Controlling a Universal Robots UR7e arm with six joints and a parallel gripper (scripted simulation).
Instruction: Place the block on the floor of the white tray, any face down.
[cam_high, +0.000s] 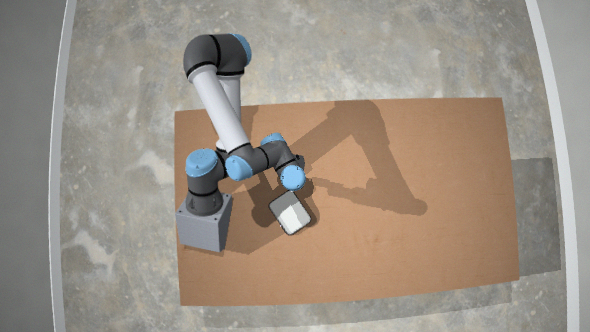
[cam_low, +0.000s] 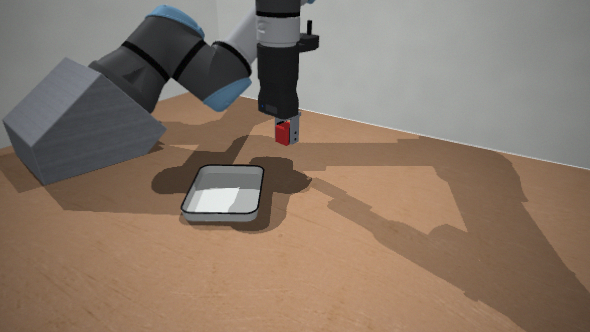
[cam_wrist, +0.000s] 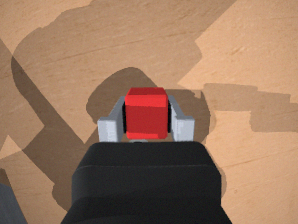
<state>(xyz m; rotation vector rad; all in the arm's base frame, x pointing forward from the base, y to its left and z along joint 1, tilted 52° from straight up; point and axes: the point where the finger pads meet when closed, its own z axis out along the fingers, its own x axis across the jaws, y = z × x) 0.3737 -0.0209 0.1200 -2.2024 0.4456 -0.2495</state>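
Right now the white tray is 15 cm to the right of my hand, 7 cm below it and 4 cm behind it. From my hand the other things lie so: red block (right at my hand).
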